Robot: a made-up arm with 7 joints.
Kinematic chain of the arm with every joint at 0, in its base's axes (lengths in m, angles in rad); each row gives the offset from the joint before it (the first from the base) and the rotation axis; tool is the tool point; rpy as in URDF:
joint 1: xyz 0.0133 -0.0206 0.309 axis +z
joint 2: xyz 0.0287 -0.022 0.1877 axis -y
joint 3: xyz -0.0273 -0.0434 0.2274 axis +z
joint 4: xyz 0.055 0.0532 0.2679 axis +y
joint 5: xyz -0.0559 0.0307 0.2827 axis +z
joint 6: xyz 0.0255 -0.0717 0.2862 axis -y
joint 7: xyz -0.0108 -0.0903 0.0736 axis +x
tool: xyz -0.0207 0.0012 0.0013 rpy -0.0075 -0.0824 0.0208
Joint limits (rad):
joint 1: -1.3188..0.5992
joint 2: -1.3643..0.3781
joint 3: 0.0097..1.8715
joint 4: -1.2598..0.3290
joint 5: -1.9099..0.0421
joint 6: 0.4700..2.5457
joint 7: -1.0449..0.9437
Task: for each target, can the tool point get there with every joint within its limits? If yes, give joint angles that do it. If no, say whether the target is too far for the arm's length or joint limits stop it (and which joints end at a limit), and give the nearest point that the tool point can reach.
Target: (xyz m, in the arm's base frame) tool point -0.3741 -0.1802 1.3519
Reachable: yes | joints -0.2740 -0.0724 0.6416 -0.5793 -1.2415 1.4968 -0.5848
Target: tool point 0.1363 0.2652 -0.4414
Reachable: no: joint limits stop it (at a limit: joint 1, joint 2, joint 3, joint 4, joint 6, joint 7) | nearest point 0.7647 -0.0772 0.4407 | short by 1.136 m
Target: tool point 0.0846 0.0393 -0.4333
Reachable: no: joint limits stop it (at a limit: joint 1, joint 2, joint 3, joint 4, joint 6, joint 7) | nearest point 0.7490 -0.1021 0.4454 | short by 1.111 m
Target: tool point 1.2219 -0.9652 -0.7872
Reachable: no: too far | nearest point 0.7428 -0.5907 0.4295 | short by 1.360 m
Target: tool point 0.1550 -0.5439 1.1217
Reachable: yes | joints 0.2517 -0.3364 1.4049 -1.0181 -1.5324 1.8031 0.2937
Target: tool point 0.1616 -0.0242 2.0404
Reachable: no: too far | nearest point 0.1329 -0.0235 1.6608 | short by 0.381 m
